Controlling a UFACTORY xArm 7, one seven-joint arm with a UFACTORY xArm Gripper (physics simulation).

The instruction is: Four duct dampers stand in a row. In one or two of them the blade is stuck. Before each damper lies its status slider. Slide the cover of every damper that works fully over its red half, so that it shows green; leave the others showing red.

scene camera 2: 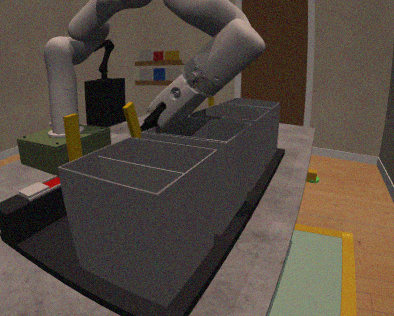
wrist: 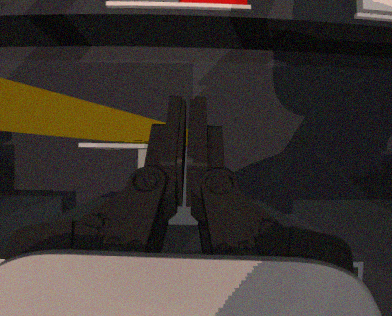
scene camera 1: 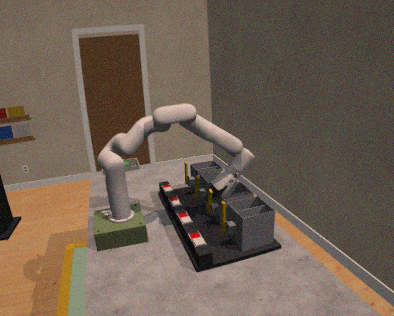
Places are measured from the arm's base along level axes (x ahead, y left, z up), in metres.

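Pixels of known places: gripper, fingertip midpoint: (wrist: 187,121) (scene camera 1: 206,200); arm's base, link origin: (scene camera 1: 121,216).
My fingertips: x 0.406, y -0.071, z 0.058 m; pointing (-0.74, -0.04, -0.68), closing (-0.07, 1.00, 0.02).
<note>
Ahead of a thing's pixels: the offset from my fingertips to its top centre. "spot": to the spot under its first point.
Four grey box dampers stand in a row, the nearest one {spot: dy -0.258, dx +0.148, dz -0.043 m} (scene camera 1: 257,230) (scene camera 2: 145,225) at the front. Each has a yellow lever. The nearest lever {dy -0.194, dx +0.021, dz +0.081 m} (scene camera 1: 223,217) (scene camera 2: 73,137) stands upright; the second-nearest lever {dy -0.029, dx +0.007, dz +0.076 m} (scene camera 1: 210,201) (scene camera 2: 132,120) (wrist: 75,112) is tilted in scene camera 2. My gripper (scene camera 1: 218,190) (scene camera 2: 145,126) (wrist: 187,121) is shut and empty, low beside this tilted lever, its fingers overlapping the lever's end in the wrist view. The four sliders, with the nearest cover {dy -0.227, dx -0.096, dz -0.060 m} (scene camera 1: 199,242) (scene camera 2: 34,190) white, all show red. The blades are hidden or too dark to judge.
The dampers and the slider rail stand on a black base plate {spot: dy -0.294, dx +0.060, dz -0.133 m} (scene camera 1: 240,257) (scene camera 2: 45,257). The arm's green pedestal (scene camera 1: 121,236) (scene camera 2: 37,157) is across the sliders from the dampers. A grey tray with a green item stands behind the arm.
</note>
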